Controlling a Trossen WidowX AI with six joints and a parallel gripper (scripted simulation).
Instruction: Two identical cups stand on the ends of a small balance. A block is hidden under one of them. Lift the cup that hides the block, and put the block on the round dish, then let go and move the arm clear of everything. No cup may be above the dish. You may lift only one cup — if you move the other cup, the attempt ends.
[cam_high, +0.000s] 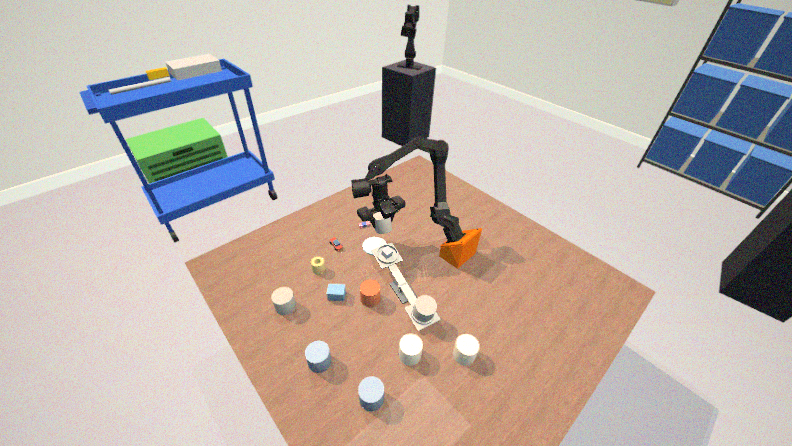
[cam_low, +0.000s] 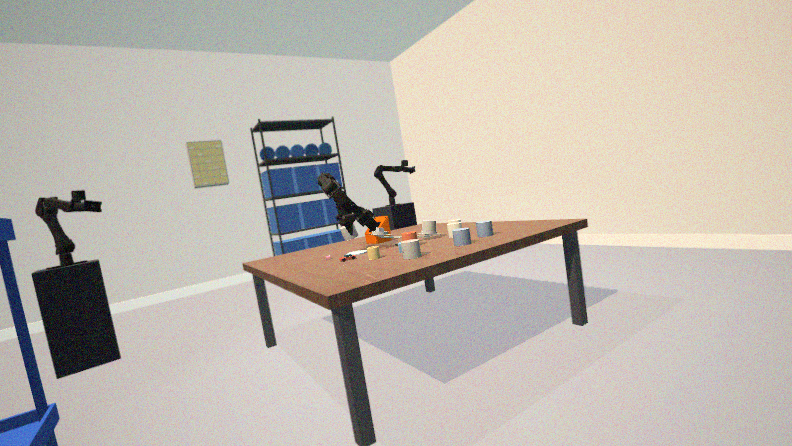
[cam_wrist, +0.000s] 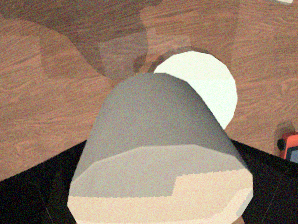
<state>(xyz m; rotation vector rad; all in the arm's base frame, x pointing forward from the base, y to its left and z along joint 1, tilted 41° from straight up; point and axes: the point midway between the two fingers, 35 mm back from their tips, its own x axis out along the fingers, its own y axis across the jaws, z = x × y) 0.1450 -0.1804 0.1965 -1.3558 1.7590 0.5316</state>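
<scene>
The grey block is 100 mm ahead of my gripper tip, 110 mm to the left of it and 10 mm below it. The rest, counted from my gripper tip: balance beam: 140 mm ahead, 230 mm to the left, 60 mm below; red toy car: 150 mm ahead, 130 mm to the right, 80 mm below; round white dish: 40 mm ahead, 10 mm to the right, 90 mm below.
</scene>
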